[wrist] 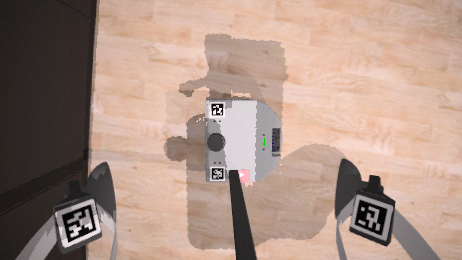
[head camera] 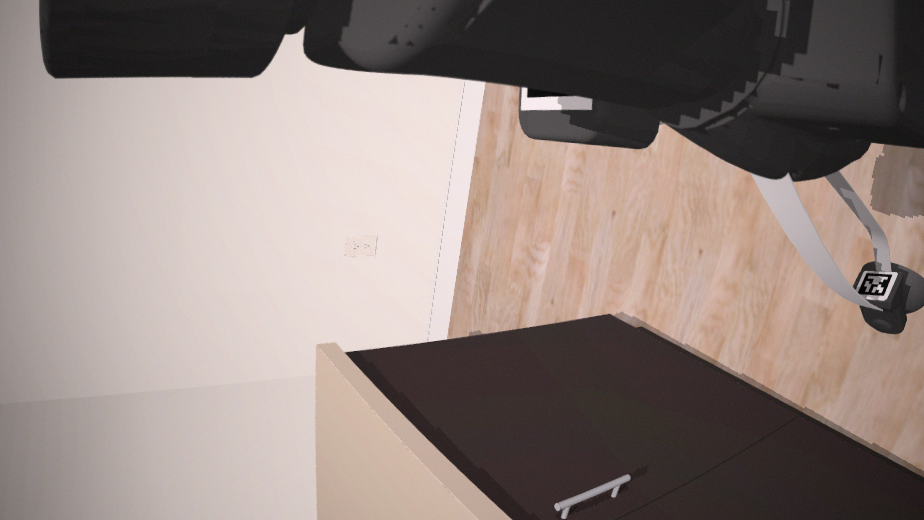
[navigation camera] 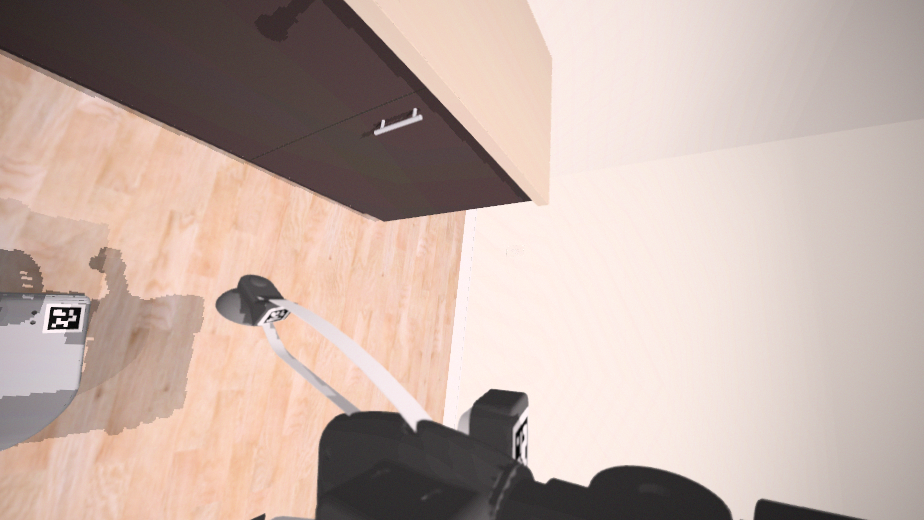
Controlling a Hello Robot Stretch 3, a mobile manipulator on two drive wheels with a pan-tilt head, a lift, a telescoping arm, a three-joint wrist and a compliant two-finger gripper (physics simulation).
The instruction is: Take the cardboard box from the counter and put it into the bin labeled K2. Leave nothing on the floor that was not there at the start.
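Frame: origin at the robot's base, x ahead, y left, z up, level; millimetres.
Where they show: gripper, fingertip midpoint: (navigation camera: 228, 412).
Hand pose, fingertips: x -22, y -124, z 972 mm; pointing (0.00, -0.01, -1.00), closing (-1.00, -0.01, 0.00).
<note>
After its pixels a point has its place.
My gripper (wrist: 225, 182) @[y -124, x -22, z 972 mm] is open in the wrist view, with its two fingertips wide apart and no object between them. It hangs high over the floor, facing down toward my own base. One fingertip also shows at the right of the head view and left of centre in the navigation view. The counter (head camera: 362, 446) @[y -869, x 505, z 910 mm] (navigation camera: 484, 77) @[y -608, x 567, z 910 mm] has a pale top and dark fronts. It shows at the bottom of the head view and the top of the navigation view, apart from the gripper. The cardboard box and the bin labeled K2 do not show in these views.
My grey base (wrist: 241, 130) stands on the wooden floor (head camera: 646, 258) @[y -1095, x 288, z 0 mm] (navigation camera: 213, 206) @[y -449, x 347, z 0 mm] (wrist: 375, 75). The dark cabinet front (wrist: 45, 100) runs along the left of the wrist view. A pale wall (head camera: 226, 194) @[y -1961, x 210, z 895 mm] (navigation camera: 646, 291) @[y -1951, x 143, z 1146 mm] stands beyond the counter's end. Silver handles (head camera: 591, 493) @[y -512, x 448, z 751 mm] (navigation camera: 398, 122) stick out from the fronts.
</note>
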